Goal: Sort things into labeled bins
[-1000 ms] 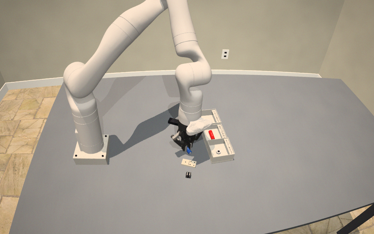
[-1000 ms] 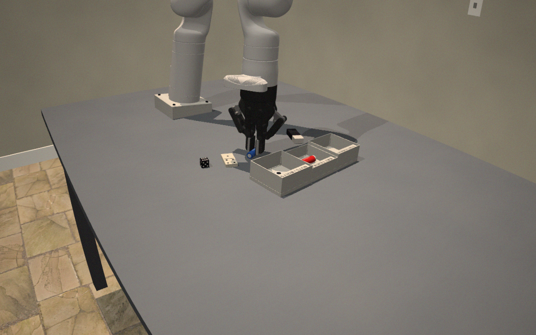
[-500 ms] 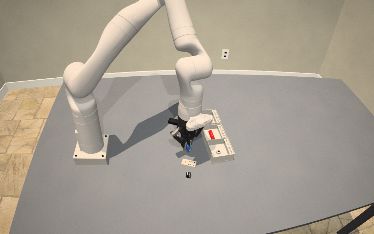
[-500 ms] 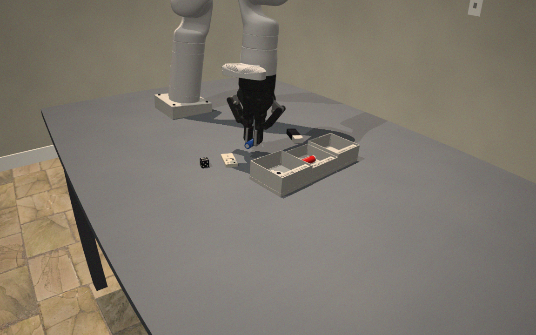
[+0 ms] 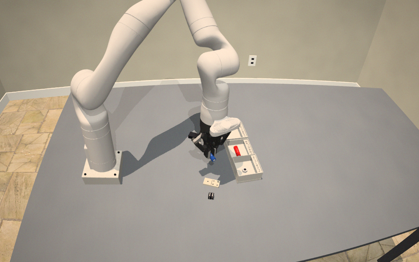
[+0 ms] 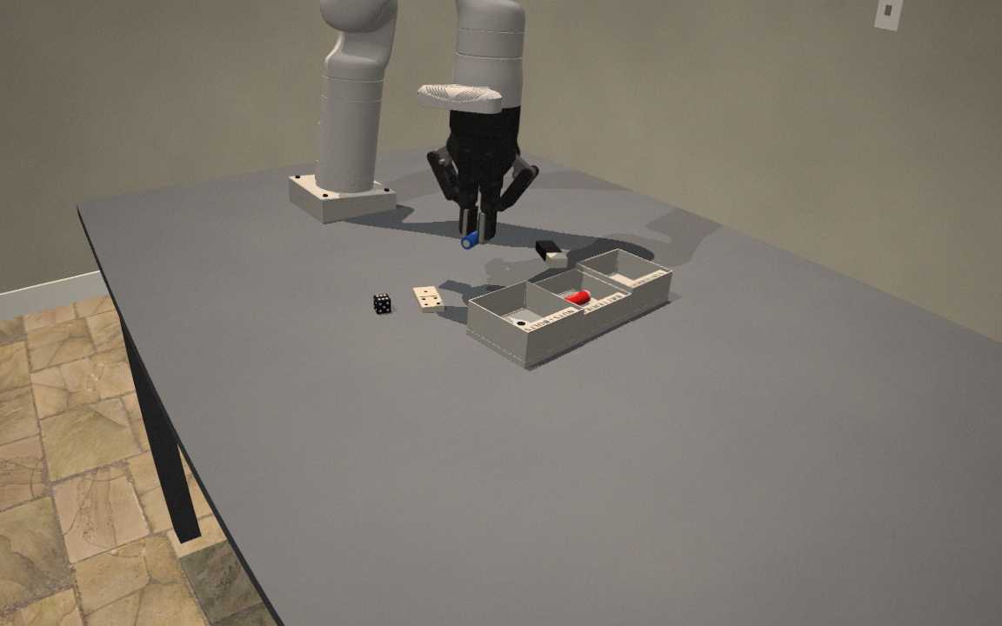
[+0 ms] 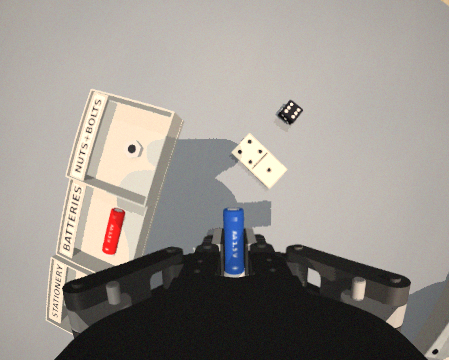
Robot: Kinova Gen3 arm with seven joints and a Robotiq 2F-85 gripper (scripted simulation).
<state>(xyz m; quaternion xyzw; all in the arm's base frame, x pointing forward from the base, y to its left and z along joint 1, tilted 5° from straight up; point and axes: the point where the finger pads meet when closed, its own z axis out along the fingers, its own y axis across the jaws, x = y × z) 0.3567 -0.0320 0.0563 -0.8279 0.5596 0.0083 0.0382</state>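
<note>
Right now the bin row is 120 mm ahead of my hand, 50 mm to the left of it and 60 mm below it. Also, from my hand: blue battery 20 mm below; red battery 110 mm ahead, 50 mm to the left, 70 mm below; cream domino 70 mm to the right, 80 mm below.
</note>
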